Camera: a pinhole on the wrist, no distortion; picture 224 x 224 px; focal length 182.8 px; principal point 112.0 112.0 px. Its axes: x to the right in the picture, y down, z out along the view. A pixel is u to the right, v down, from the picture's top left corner.
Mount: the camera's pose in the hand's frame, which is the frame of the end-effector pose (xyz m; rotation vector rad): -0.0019 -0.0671 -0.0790 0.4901 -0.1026 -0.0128
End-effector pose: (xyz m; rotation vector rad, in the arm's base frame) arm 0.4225 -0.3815 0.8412 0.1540 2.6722 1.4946
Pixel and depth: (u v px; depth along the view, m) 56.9 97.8 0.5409
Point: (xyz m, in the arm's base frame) 0.6629 -0.2875 0.3567
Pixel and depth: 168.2 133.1 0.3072
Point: 0.3781 -0.2868 0.5708
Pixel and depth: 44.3 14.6 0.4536
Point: 0.6301 -0.5014 0.3309
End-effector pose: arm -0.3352 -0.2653 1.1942 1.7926 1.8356 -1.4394
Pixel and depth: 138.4 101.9 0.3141
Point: -0.6247 -0.3491 1.2004
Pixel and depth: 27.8 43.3 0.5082
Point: -0.7800 -0.5388 1.4932
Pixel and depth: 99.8 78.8 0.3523
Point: -0.6575 -0.3880 1.2764
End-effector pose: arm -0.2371 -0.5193 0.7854 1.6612 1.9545 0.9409
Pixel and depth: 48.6 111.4 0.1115
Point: -0.2985 -0.5736 0.6845
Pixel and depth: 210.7 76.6 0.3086
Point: -0.3304 -0.3658 0.4837
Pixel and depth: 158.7 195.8 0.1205
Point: -0.2552 -0.4960 0.6945
